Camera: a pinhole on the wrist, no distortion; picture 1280 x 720 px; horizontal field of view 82.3 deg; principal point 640.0 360.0 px. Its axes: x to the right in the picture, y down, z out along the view. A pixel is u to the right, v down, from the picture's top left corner.
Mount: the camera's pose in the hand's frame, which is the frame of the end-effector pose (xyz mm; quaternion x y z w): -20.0 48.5 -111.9 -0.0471 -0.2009 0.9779 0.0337
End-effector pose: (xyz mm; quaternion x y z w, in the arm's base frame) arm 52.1 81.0 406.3 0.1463 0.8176 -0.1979 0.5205
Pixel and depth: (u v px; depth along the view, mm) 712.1 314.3 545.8
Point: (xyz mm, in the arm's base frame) 363.3 -225.0 395.3
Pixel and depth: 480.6 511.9 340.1
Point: 117.6 -139.1 352.6
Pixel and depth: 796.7 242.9 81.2
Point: 57.5 122.2 455.1
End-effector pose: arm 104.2 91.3 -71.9 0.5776 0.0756 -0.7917 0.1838
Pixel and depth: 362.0 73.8 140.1
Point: 76.4 36.6 -74.1
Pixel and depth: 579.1 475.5 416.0
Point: -171.7 179.2 21.4
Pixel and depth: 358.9 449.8 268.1
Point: -59.5 125.4 -88.8
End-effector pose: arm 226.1 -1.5 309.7 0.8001 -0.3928 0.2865 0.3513
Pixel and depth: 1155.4 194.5 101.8
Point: 140.3 37.6 256.8
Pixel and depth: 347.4 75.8 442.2
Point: 340.7 -354.5 181.2
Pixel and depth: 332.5 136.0 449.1
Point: 373.6 -338.0 180.0
